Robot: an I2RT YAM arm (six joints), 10 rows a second.
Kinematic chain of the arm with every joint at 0, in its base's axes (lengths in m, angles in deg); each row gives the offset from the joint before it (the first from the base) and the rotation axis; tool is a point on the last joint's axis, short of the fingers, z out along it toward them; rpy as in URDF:
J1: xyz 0 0 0.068 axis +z
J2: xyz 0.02 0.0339 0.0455 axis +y
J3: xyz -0.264 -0.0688 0 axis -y
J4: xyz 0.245 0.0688 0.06 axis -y
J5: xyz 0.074 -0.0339 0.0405 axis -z
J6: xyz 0.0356 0 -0.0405 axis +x
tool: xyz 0 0 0 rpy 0 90 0
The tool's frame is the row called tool.
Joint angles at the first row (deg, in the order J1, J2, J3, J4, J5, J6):
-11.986, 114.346, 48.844, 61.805, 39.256, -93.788
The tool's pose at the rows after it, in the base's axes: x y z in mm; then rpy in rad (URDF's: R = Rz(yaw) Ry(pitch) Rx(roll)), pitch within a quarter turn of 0, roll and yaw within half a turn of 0:
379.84 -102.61 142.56 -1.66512 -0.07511 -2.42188
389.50 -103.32 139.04 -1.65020 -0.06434 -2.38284
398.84 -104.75 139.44 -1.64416 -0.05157 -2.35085
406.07 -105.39 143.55 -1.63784 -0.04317 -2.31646
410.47 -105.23 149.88 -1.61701 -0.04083 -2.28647
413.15 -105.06 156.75 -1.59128 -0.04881 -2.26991
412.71 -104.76 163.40 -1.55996 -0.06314 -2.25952
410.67 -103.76 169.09 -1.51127 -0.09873 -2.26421
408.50 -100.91 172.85 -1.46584 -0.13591 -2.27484
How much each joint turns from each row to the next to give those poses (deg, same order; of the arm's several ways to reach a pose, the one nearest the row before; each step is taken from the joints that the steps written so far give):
-0.011, 1.181, 1.525, -3.398, -2.275, 3.539
0.025, 2.323, 2.025, 1.522, -2.258, -0.294
-0.065, 1.372, 2.288, -0.384, -1.948, 0.289
-0.026, 0.394, 1.844, -0.922, -2.025, 0.062
0.021, -0.105, 1.098, 0.237, -1.713, -0.680
0.028, -0.300, 0.741, 0.657, -0.943, -1.299
-0.025, -0.597, -0.069, 1.499, -0.713, -1.768
0.074, -0.302, -0.544, 3.366, -0.005, -3.488
0.346, -0.081, -0.664, 3.496, 0.362, -3.549

